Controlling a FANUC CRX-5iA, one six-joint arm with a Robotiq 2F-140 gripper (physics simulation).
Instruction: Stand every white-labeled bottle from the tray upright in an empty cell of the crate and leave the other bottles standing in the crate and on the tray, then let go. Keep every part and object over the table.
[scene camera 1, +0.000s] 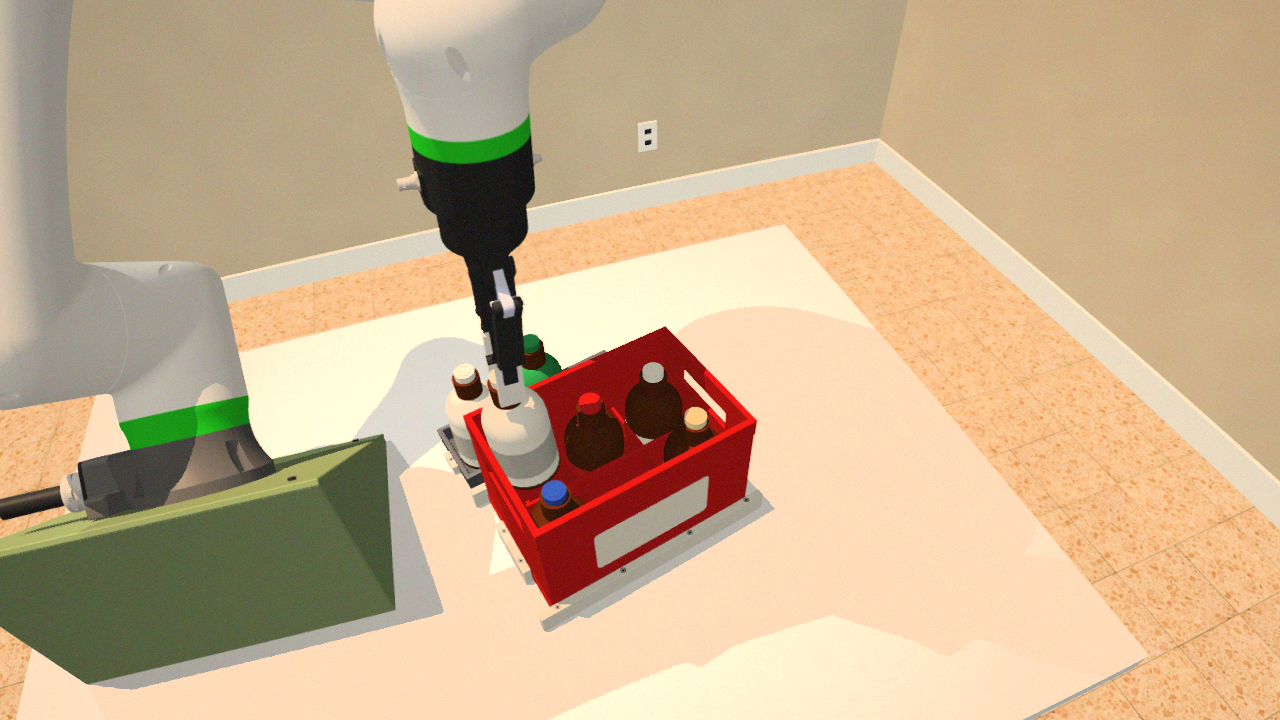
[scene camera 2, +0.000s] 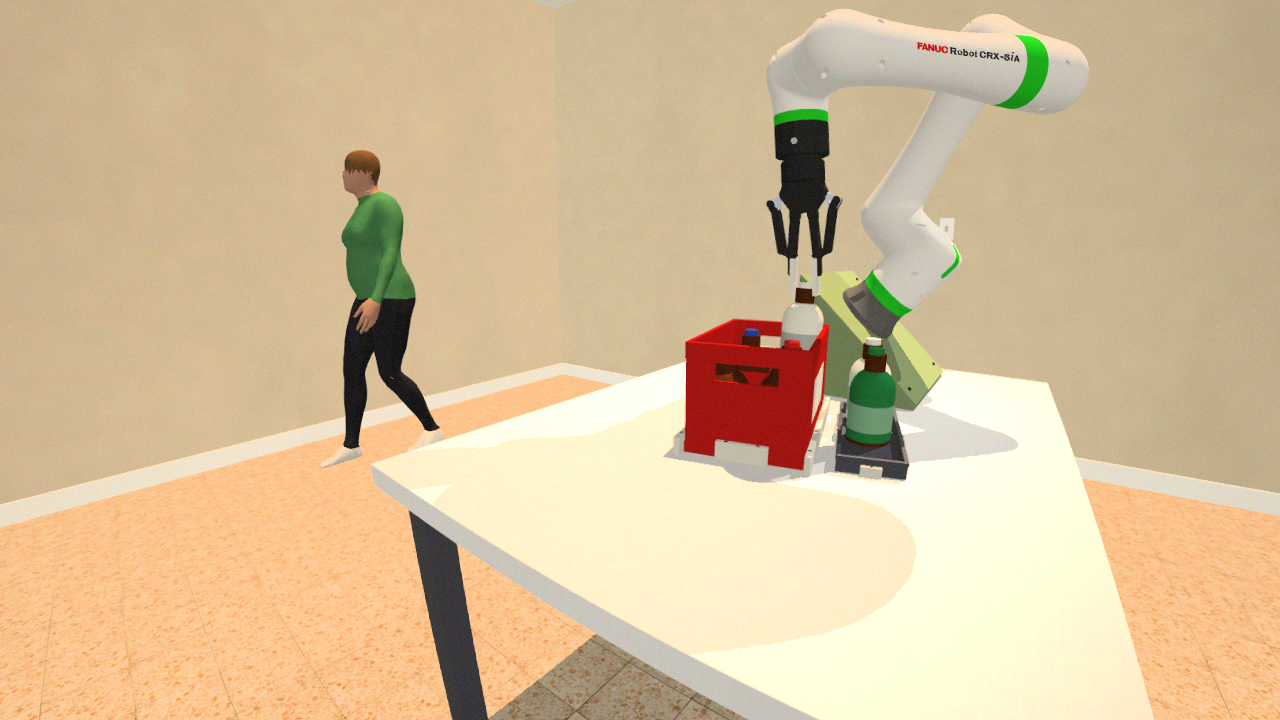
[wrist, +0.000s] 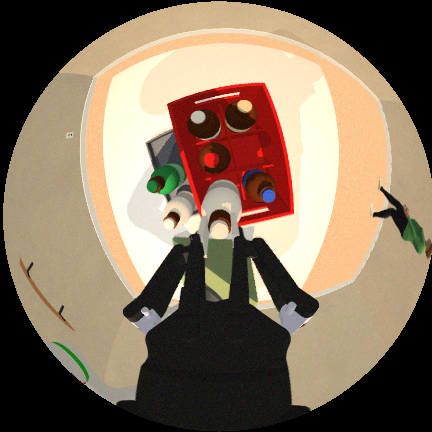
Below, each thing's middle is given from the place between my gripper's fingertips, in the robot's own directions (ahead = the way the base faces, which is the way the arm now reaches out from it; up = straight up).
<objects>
Right now my hand is 150 mm above the blue-capped brown bottle (scene camera 1: 555, 499), 100 mm to the left of it and 10 mm short of it. Also, from my hand: cream bottle (scene camera 1: 695, 429) 190 mm ahead, 150 mm below, 70 mm to the right; then green bottle (scene camera 2: 872, 394) 150 mm below, 140 mm to the left, 60 mm ahead.
</objects>
